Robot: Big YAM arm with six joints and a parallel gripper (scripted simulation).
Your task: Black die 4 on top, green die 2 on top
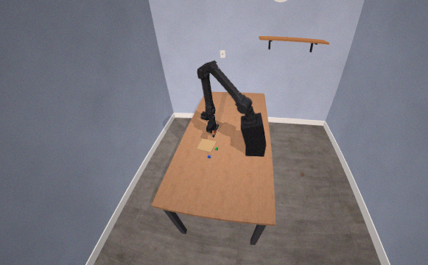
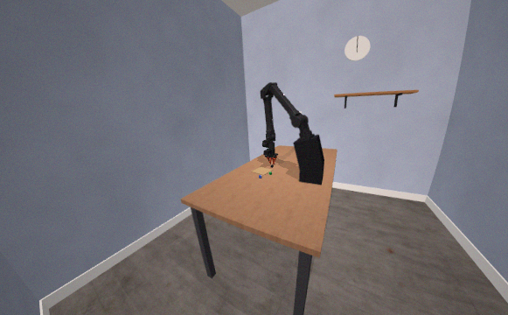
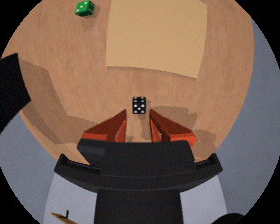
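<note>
Right now the black die is 3 cm below my hand. The rest, counted from my hand: green die (9 cm behind, 15 cm to the left, 3 cm below); blue die (6 cm behind, 25 cm to the left, 3 cm below); tan mat (2 cm ahead, 13 cm to the left, 4 cm below).
</note>
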